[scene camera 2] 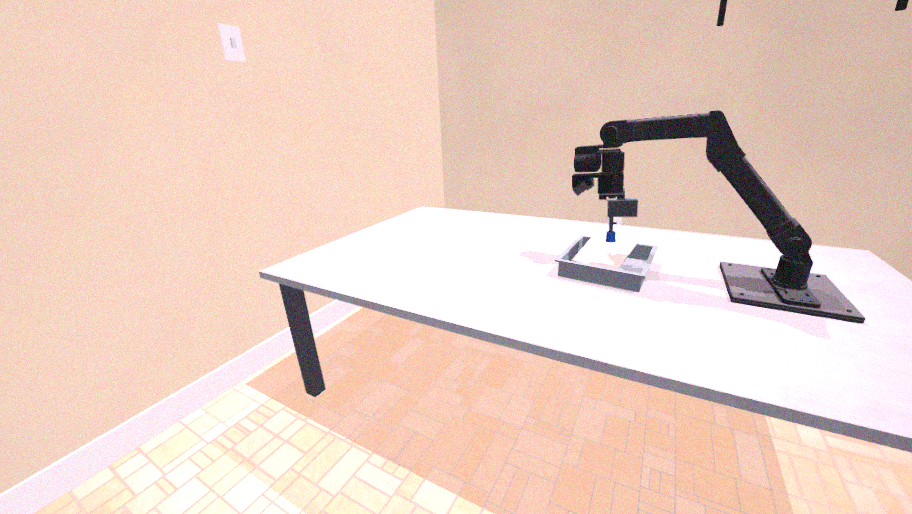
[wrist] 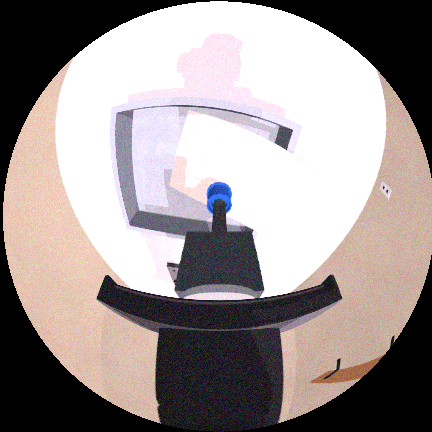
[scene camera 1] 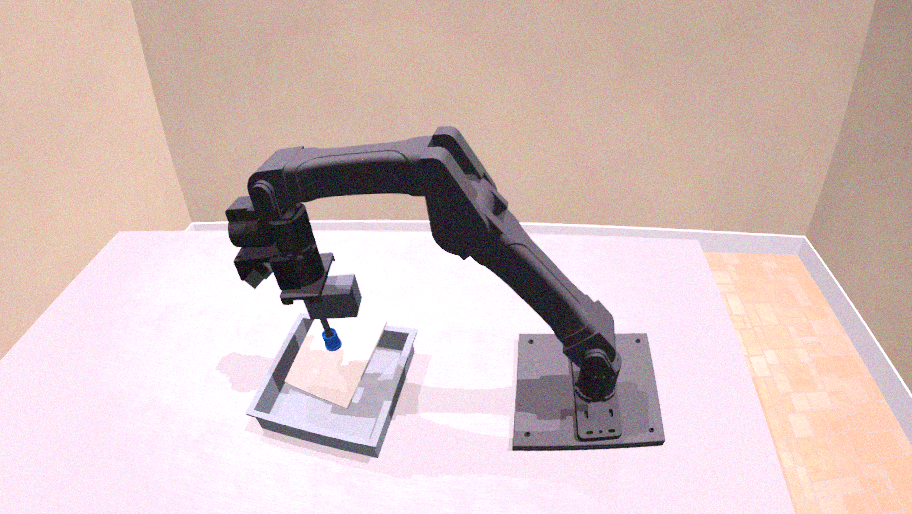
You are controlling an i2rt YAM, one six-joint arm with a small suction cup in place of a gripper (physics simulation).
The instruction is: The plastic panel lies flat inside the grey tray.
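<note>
The grey tray (scene camera 1: 321, 438) (scene camera 2: 599, 275) (wrist: 123, 160) stands on the white table, to the left of the arm's base. The pale plastic panel (scene camera 1: 329, 374) (scene camera 2: 602, 255) (wrist: 225, 153) lies in the tray, turned at an angle to its walls. One corner of the panel reaches over the tray's rim, so it looks slightly tilted. My gripper, a blue suction cup (scene camera 1: 332, 341) (scene camera 2: 610, 237) (wrist: 219, 197), hangs just over the panel's upper part. It holds nothing. I cannot tell whether the cup touches the panel.
The arm's dark base plate (scene camera 1: 643, 388) sits on the table to the right of the tray. The white table (scene camera 2: 403, 265) stretches far to the left of the tray. A tan wall stands behind it.
</note>
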